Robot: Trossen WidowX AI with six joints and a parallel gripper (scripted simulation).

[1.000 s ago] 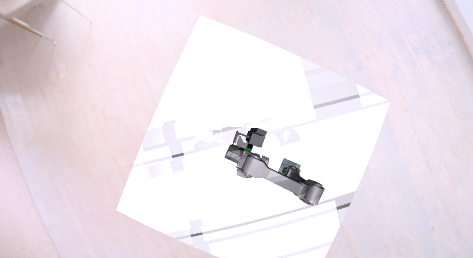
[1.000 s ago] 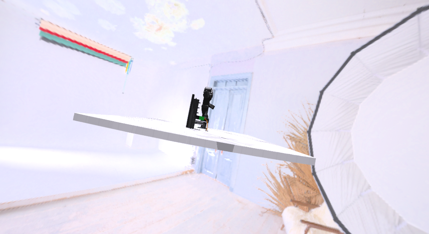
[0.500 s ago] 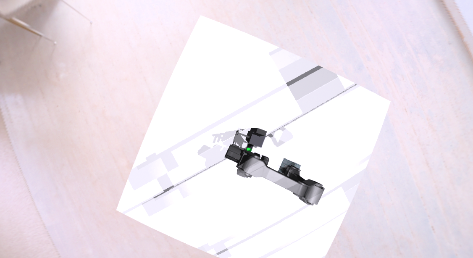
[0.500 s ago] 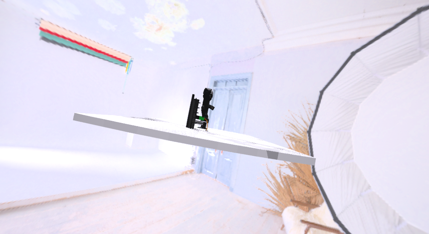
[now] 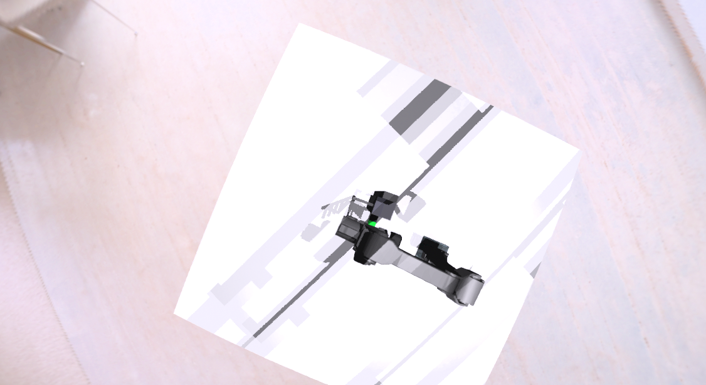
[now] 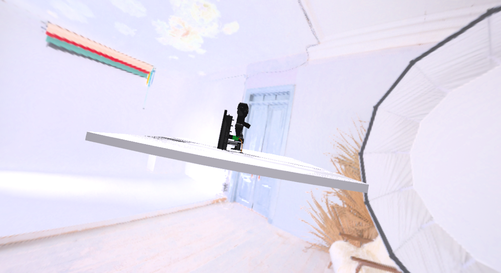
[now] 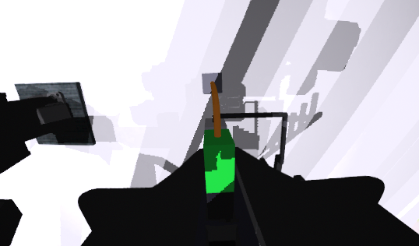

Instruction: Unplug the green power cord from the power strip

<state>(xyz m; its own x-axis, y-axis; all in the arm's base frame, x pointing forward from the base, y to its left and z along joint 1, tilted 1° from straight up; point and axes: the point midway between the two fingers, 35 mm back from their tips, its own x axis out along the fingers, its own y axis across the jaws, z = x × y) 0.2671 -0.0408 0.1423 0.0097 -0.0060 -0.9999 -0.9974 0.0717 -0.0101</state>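
My gripper tip is now 1 cm past the black power strip, 10 cm to the left of it and 2 cm below it. The rest, counted from my gripper tip: green plug (3 cm to the right).
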